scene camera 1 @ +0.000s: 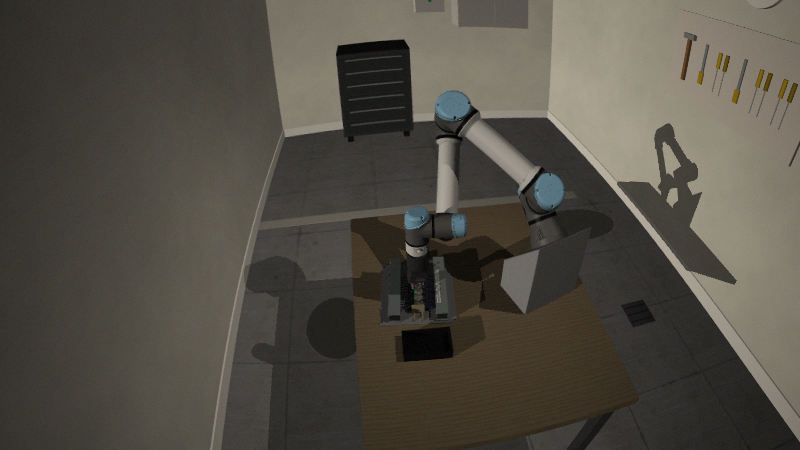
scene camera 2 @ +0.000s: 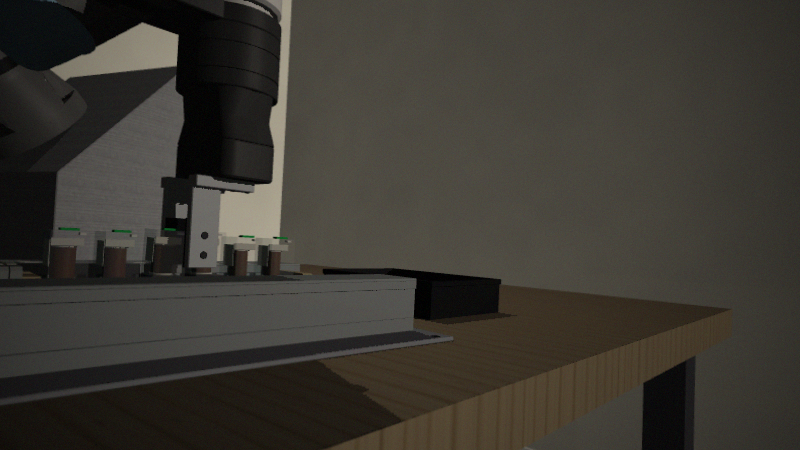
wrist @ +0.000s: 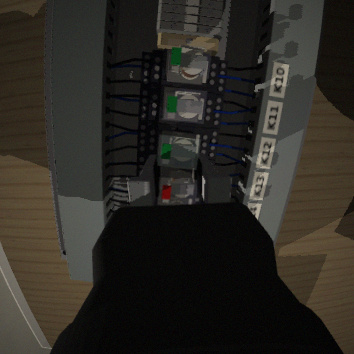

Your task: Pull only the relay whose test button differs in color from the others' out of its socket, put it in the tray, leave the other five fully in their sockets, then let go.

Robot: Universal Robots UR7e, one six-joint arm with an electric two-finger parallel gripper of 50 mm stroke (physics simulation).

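Where they show: gripper, fingertip midpoint: (scene camera 1: 417, 286) (scene camera 2: 187, 266) (wrist: 176, 166); arm's base, link origin: (scene camera 1: 550, 242) (scene camera 2: 32, 128).
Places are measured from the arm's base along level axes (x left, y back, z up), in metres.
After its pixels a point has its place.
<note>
The relay with the red test button (wrist: 183, 192) @[x -0.066, y -0.484, z -0.129 m] is beside label K13. My gripper (wrist: 176, 166) @[x -0.079, y -0.487, z -0.154 m] (scene camera 2: 204, 249) @[x -0.079, y -0.487, z -0.154 m] is shut on it, low in the relay row; the near finger hides most of it in scene camera 2. The green-button relay (wrist: 183, 151) @[x -0.095, y -0.480, z -0.129 m] (scene camera 2: 167, 252) @[x -0.101, y -0.496, z -0.144 m] at K12 is right beside the fingers, its top slightly above the row's line and a pale base edge showing beneath. Whether the fingers pinch it too is unclear. Other green-button relays (wrist: 187, 106) @[x -0.124, y -0.474, z -0.132 m] (scene camera 2: 115, 257) @[x -0.132, y -0.489, z -0.148 m] stand level in their sockets. The black tray (scene camera 1: 427, 356) @[x 0.228, y -0.527, z -0.178 m] (scene camera 2: 464, 299) @[x 0.156, y -0.593, z -0.183 m] stands beyond the panel's end.
Grey wire ducts (wrist: 80, 150) @[x -0.102, y -0.563, z -0.157 m] (scene camera 2: 223, 313) @[x -0.118, y -0.583, z -0.174 m] flank the relay row, with dark and blue wires at the sockets. A terminal block (wrist: 192, 17) @[x -0.186, y -0.461, z -0.153 m] stands past the K10 relay. A large grey slanted box (scene camera 1: 545, 274) @[x 0.128, y -0.081, z -0.023 m] stands on the wooden table (scene camera 1: 503, 380) @[x 0.389, y -0.314, z -0.199 m], near the arm's base.
</note>
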